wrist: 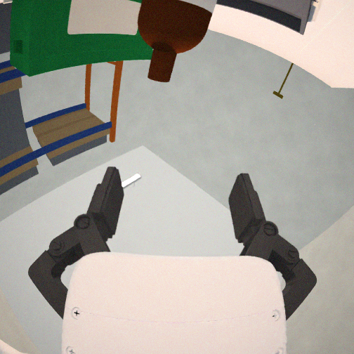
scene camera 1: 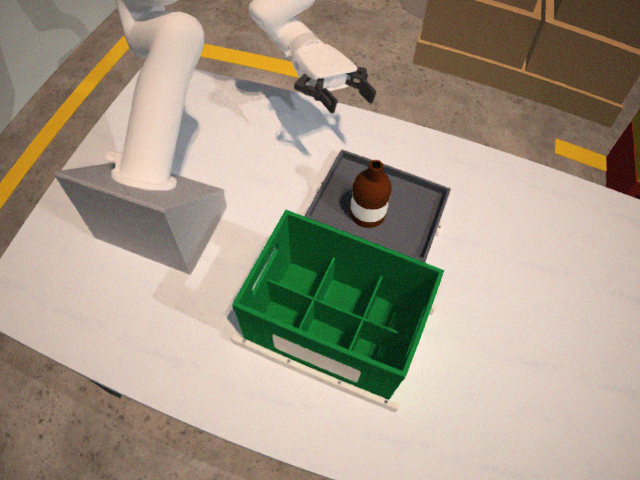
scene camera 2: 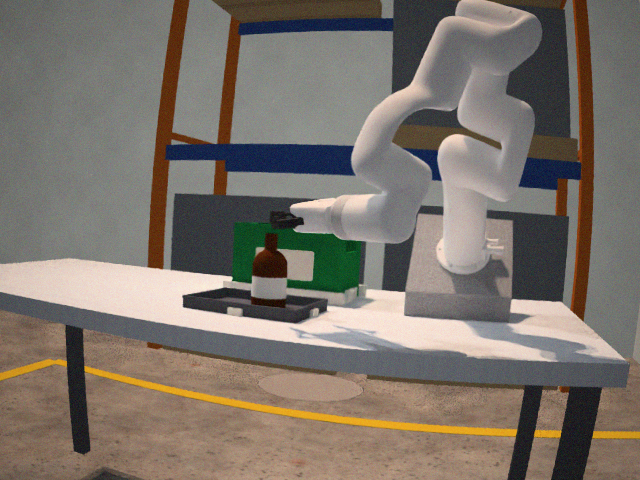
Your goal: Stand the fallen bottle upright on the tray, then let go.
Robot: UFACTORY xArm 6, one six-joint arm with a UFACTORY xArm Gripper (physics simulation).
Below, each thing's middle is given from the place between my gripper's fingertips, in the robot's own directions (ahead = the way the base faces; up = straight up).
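Brown bottle [scene camera 1: 371, 192], measured from my hand: 7 cm ahead, 10 cm to the right, 12 cm below.
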